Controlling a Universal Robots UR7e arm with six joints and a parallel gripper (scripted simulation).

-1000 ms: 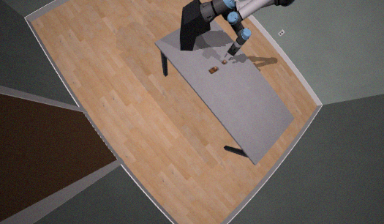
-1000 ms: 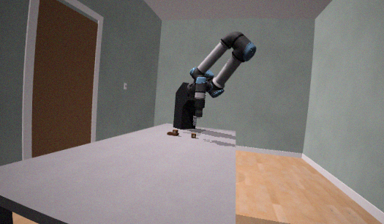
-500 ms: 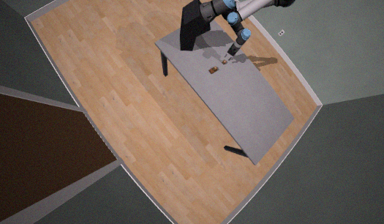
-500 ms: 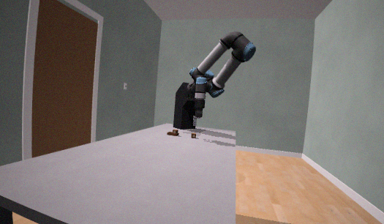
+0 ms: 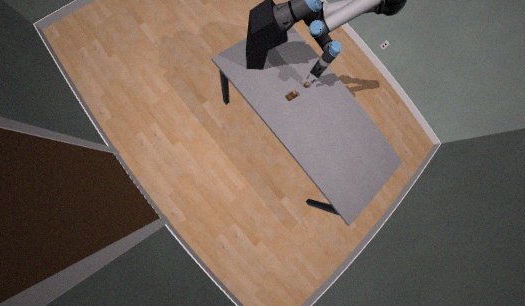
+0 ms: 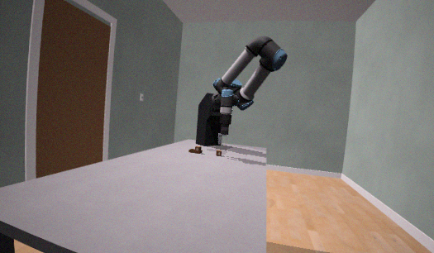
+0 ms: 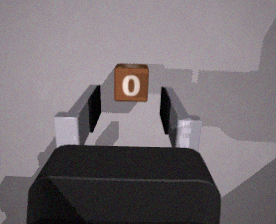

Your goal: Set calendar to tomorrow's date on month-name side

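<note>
My hand is 80 mm above the brown wooden cube. Also, from my hand: calendar tray 10 mm ahead, 160 mm to the right, 90 mm below.
</note>
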